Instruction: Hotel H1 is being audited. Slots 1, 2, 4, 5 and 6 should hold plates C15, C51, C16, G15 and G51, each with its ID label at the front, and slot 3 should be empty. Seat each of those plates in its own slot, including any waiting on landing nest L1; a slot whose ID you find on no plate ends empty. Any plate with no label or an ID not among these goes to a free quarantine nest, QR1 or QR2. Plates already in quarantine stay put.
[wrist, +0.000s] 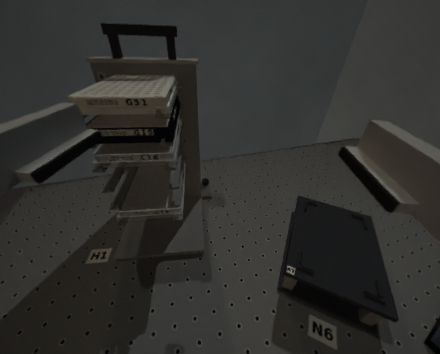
Note:
In view: a black plate G15 (136, 128) and a hotel H1 (185, 74).

